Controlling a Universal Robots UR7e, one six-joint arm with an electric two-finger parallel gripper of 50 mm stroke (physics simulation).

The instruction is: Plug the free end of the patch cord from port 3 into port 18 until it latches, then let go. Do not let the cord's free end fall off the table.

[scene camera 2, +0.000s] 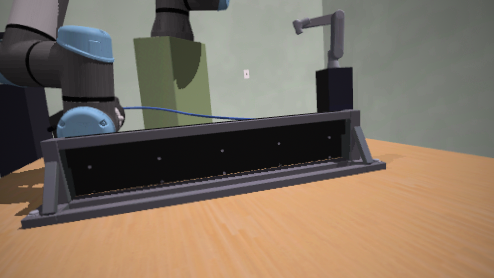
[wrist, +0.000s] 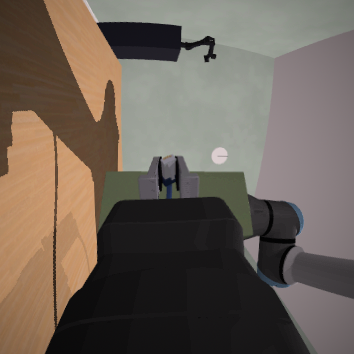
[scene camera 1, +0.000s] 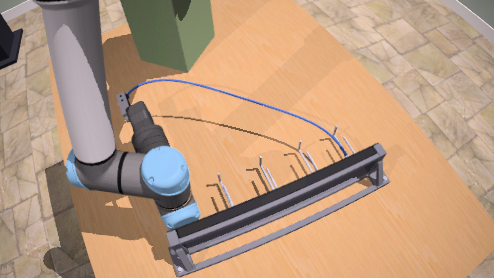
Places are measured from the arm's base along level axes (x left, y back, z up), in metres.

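Pixels of known places: gripper, between the fingertips: (wrist: 168, 166) (scene camera 1: 121, 96); arm's base, origin of its link: (scene camera 2: 172, 40).
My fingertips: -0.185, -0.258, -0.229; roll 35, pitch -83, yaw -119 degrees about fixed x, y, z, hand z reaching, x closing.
Ahead of a thing's pixels: the offset from my fingertips to its top centre, as dx, dy, dz. Level surfaces: height alone.
My gripper (wrist: 168, 166) (scene camera 1: 122, 104) is shut on the clear plug {+0.001, -0.022, +0.004} (wrist: 168, 168) at the free end of the patch cord, held above the table on the left in scene camera 1. The blue cord (scene camera 1: 225, 92) (scene camera 2: 165, 109) (wrist: 169, 190) arches from the gripper to the back of the patch panel {+0.267, -0.315, -0.031} (scene camera 1: 280, 187) (scene camera 2: 210, 126), near its right end in scene camera 1. The panel stands upright in its frame. Its port face and port numbers do not show, so ports 3 and 18 cannot be told apart.
Thin metal cable guides (scene camera 1: 270, 179) (scene camera 1: 224, 190) stick out behind the panel. The arm's blue-capped joints (scene camera 1: 166, 170) (scene camera 2: 86, 122) are close to the panel's left end. A green pedestal (scene camera 1: 165, 37) (scene camera 2: 155, 82) (wrist: 230, 192) stands beyond the wooden table {dz -0.132} (scene camera 1: 400, 210) (scene camera 2: 280, 235) (wrist: 30, 165).
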